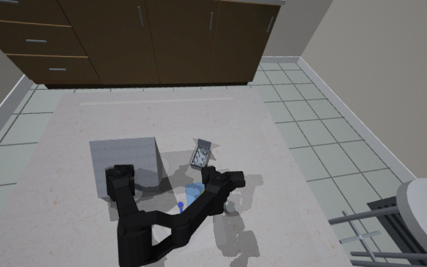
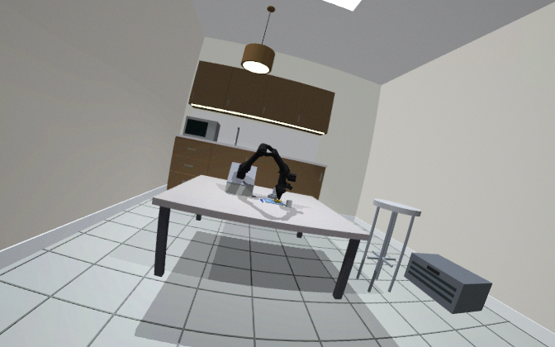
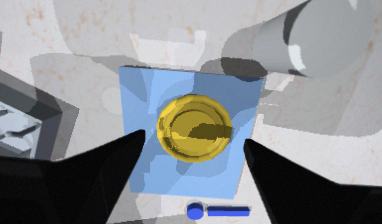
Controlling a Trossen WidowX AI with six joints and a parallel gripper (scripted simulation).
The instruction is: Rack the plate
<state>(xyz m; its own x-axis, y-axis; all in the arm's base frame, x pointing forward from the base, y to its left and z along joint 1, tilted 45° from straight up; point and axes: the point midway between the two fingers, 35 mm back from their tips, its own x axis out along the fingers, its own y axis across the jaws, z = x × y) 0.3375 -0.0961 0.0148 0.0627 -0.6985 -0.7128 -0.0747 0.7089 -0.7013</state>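
My gripper tip is now 20 mm above the yellow plate. Round my gripper tip: grey dish rack: 30 mm behind, 210 mm to the left, 10 mm below; then white cup: 80 mm ahead, 60 mm to the right, 10 mm below; then blue utensil: 120 mm behind, 50 mm to the right, 30 mm below.
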